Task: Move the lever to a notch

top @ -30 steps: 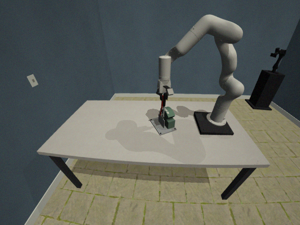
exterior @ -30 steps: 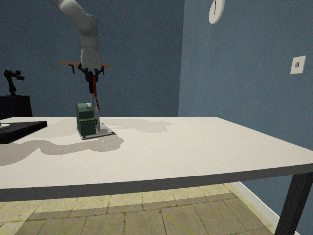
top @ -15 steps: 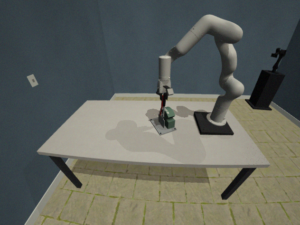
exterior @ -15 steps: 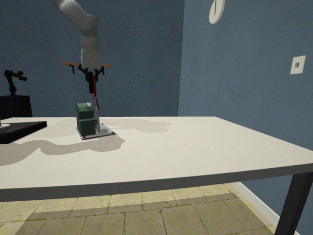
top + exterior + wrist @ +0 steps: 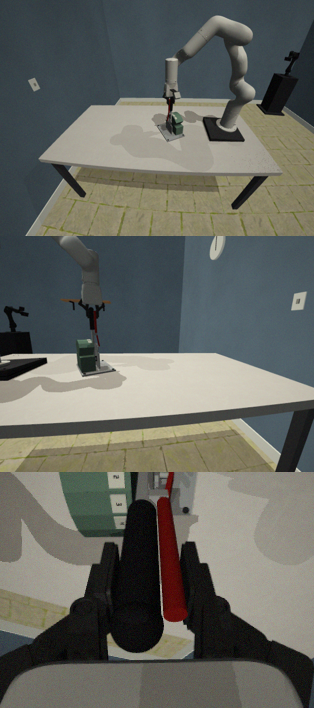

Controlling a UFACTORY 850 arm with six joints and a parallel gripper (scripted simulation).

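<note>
The red bar lies 10 mm ahead of my hand and 110 mm below it.
</note>
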